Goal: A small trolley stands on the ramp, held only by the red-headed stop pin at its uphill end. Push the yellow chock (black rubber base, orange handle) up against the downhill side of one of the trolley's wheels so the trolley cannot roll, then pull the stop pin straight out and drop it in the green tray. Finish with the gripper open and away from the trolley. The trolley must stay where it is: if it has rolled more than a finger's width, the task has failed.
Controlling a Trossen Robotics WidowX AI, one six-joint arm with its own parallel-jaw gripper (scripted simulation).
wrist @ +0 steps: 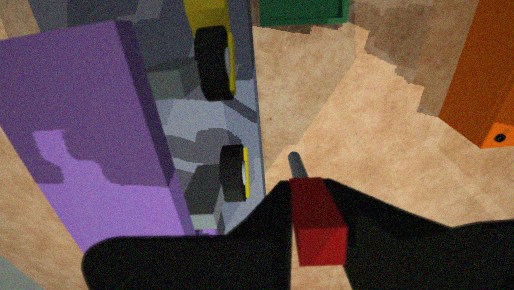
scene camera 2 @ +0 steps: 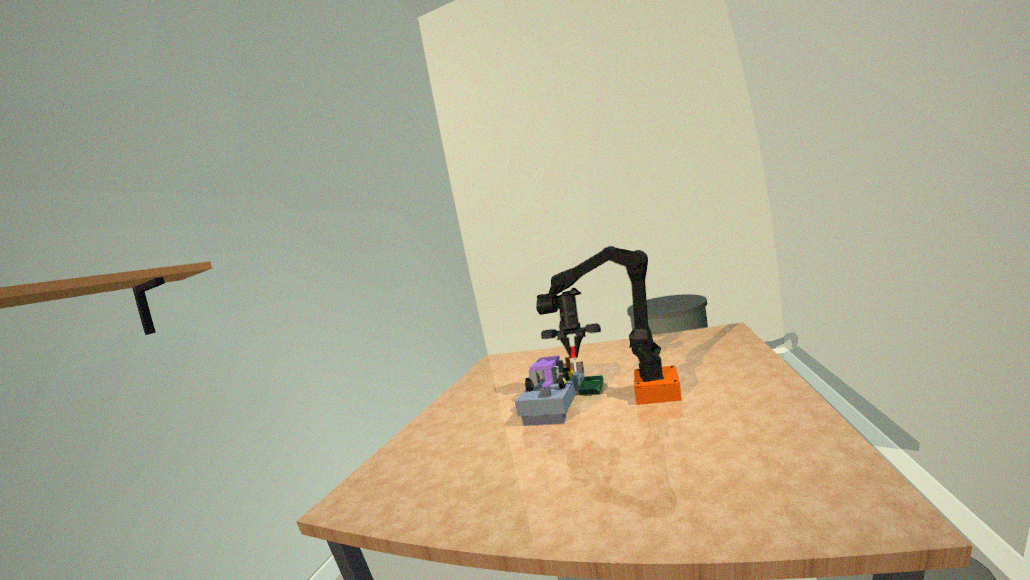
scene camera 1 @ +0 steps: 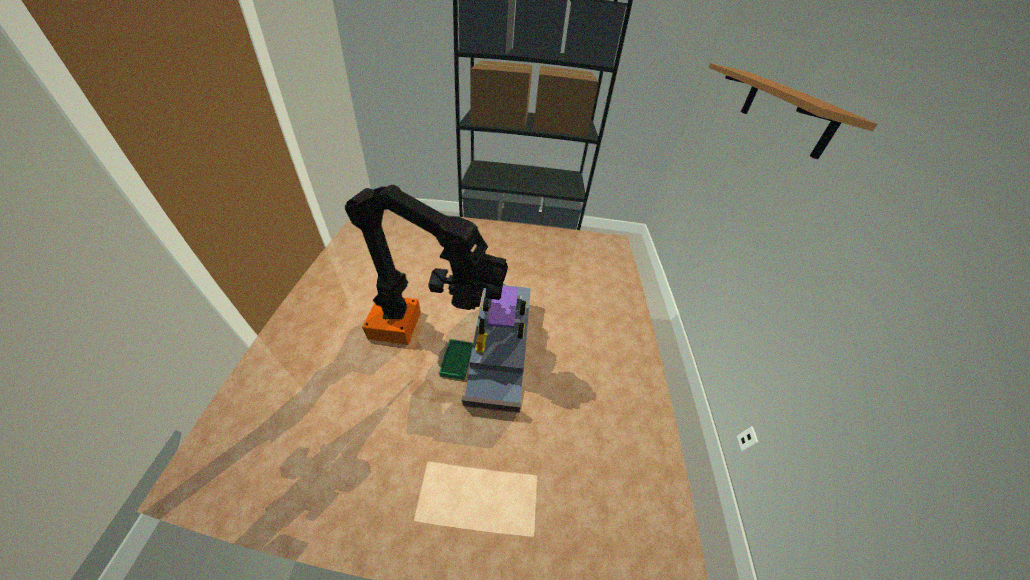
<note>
My gripper (scene camera 1: 469,297) holds a red-headed stop pin (wrist: 321,233). Further things: a purple trolley (wrist: 87,129) and a grey ramp (scene camera 2: 530,403).
My gripper is seen too in the wrist view (wrist: 304,189) and in scene camera 2 (scene camera 2: 574,358). Scene camera 1 does not show the red-headed stop pin, which is hidden by my gripper.
</note>
